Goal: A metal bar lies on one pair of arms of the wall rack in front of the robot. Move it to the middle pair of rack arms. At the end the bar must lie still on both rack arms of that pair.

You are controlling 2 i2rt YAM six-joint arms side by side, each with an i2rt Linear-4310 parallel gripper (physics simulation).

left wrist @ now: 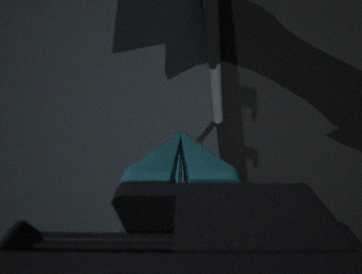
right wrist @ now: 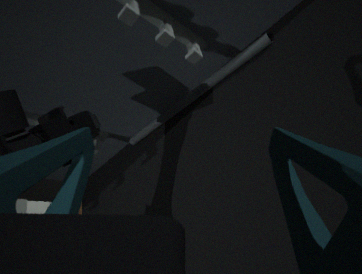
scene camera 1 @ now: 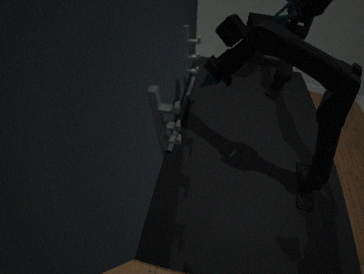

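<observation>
The grey metal bar (scene camera 1: 188, 91) (left wrist: 216, 95) (right wrist: 240, 61) lies low along the foot of the wall, apart from the three rack arms seen in the right wrist view. The wall rack has a near post (scene camera 1: 157, 112) and a far post (scene camera 1: 187, 34), each with three pale arms. Its middle arms are the near one (scene camera 1: 172, 125) and the far one (scene camera 1: 193, 56) (right wrist: 164, 36). My left gripper (scene camera 1: 203, 85) (left wrist: 180, 136) is shut and empty, to the right of the bar's far part. My right gripper (right wrist: 181, 137) is open and empty, raised well back from the bar.
The dark wall (scene camera 1: 75, 125) stands behind the rack at the left. The dark table top (scene camera 1: 230, 210) carries shadows of both arms. My left arm (scene camera 1: 300, 55) arches over the table's right side. A pale, unclear object (right wrist: 35, 206) shows behind a finger in the right wrist view.
</observation>
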